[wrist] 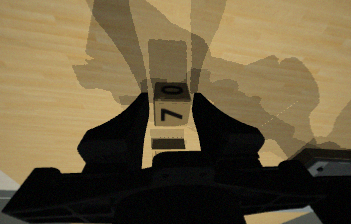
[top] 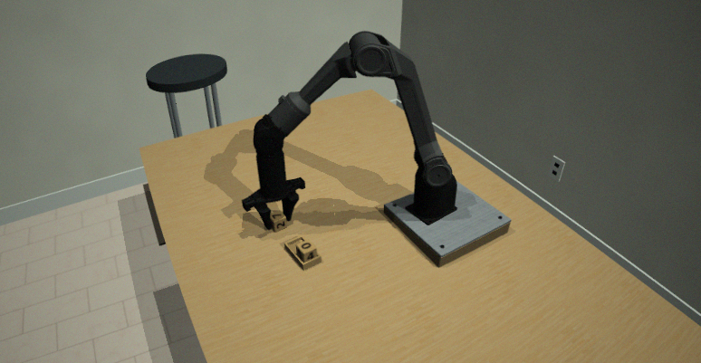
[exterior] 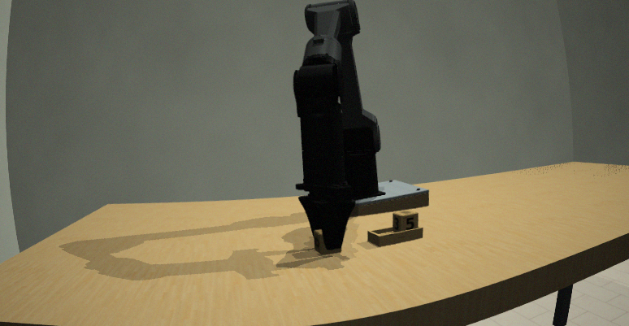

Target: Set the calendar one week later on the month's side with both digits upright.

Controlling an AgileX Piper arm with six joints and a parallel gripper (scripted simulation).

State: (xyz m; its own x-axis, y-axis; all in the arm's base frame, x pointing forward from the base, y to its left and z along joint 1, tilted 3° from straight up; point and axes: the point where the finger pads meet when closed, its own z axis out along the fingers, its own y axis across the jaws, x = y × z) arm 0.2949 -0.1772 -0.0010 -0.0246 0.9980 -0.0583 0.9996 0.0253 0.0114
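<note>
Now: the small wooden tray 11 cm to the left of my hand and 1 cm below it.
</note>
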